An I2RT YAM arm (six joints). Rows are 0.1 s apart.
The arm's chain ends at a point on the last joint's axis. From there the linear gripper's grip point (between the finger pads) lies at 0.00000 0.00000 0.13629 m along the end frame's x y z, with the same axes.
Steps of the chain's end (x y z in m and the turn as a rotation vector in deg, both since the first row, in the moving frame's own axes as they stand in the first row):
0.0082, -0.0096, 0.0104, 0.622, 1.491, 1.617
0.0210, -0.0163, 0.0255, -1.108, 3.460, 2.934
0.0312, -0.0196, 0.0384, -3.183, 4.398, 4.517
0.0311, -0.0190, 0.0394, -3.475, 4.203, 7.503
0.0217, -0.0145, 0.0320, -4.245, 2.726, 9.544
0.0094, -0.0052, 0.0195, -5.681, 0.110, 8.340
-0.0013, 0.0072, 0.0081, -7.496, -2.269, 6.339
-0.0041, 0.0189, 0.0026, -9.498, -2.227, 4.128
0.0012, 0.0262, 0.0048, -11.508, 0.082, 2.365
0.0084, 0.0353, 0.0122, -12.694, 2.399, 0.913
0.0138, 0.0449, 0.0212, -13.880, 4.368, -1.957
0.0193, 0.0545, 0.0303, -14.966, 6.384, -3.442
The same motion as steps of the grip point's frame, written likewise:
0.0118, -0.0110, 0.0103, 0.622, 1.491, 1.617
0.0292, -0.0135, 0.0252, -1.108, 3.460, 2.934
0.0413, -0.0116, 0.0378, -3.183, 4.398, 4.517
0.0405, -0.0101, 0.0388, -3.475, 4.203, 7.503
0.0273, -0.0039, 0.0315, -4.245, 2.726, 9.544
0.0087, 0.0083, 0.0188, -5.681, 0.110, 8.340
-0.0077, 0.0246, 0.0068, -7.496, -2.269, 6.339
-0.0102, 0.0412, 0.0006, -9.498, -2.227, 4.128
0.0008, 0.0534, 0.0021, -11.508, 0.082, 2.365
0.0138, 0.0653, 0.0088, -12.694, 2.399, 0.913
0.0246, 0.0774, 0.0168, -13.880, 4.368, -1.957
0.0353, 0.0891, 0.0248, -14.966, 6.384, -3.442

